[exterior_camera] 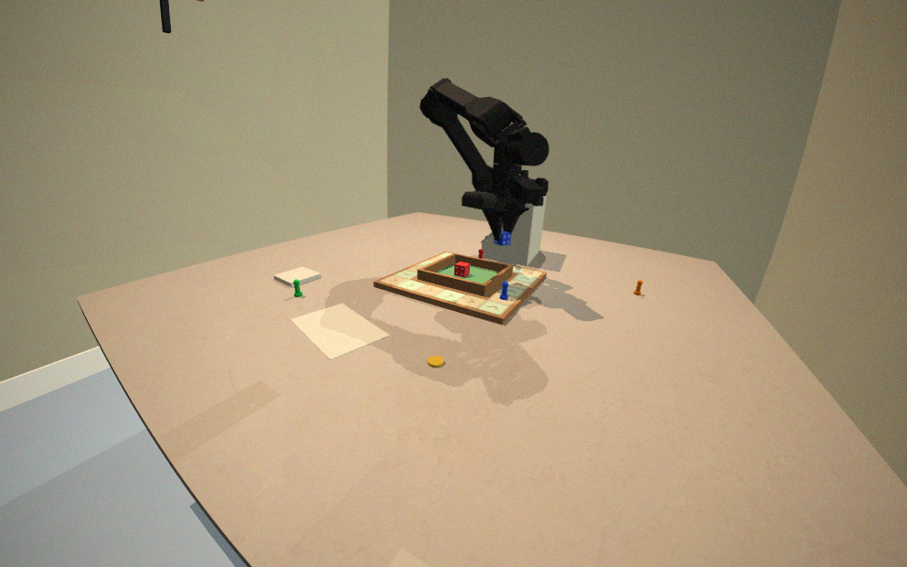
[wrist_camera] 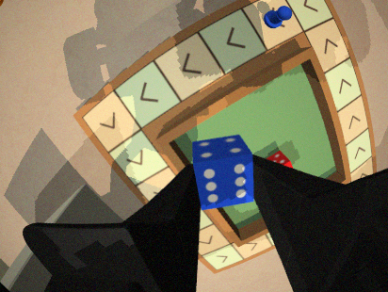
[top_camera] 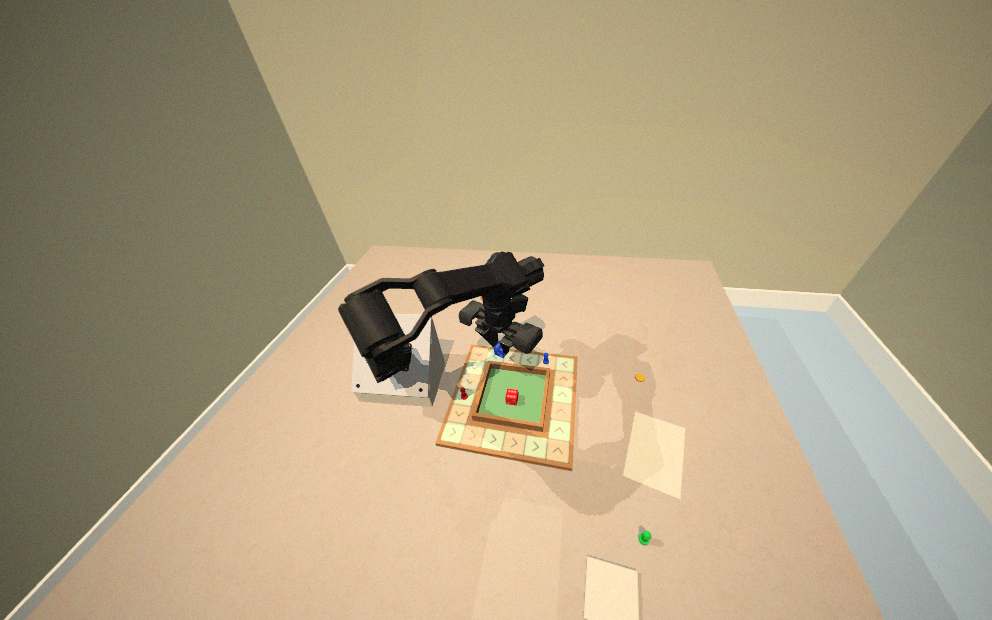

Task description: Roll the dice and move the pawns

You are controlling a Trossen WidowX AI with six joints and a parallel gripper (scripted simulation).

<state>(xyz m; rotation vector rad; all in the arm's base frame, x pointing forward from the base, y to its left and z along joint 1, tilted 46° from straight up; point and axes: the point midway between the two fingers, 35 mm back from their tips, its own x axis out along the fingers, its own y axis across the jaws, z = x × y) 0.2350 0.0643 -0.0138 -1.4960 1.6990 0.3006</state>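
Right now the red pawn is 8 cm behind my gripper tip, 8 cm to the right of it and 7 cm below it. Also, from my gripper tip: blue pawn: 10 cm ahead, 5 cm to the left, 7 cm below; then green tray: 3 cm ahead, 6 cm to the right, 9 cm below; then orange pawn: 12 cm behind, 30 cm to the left, 8 cm below.
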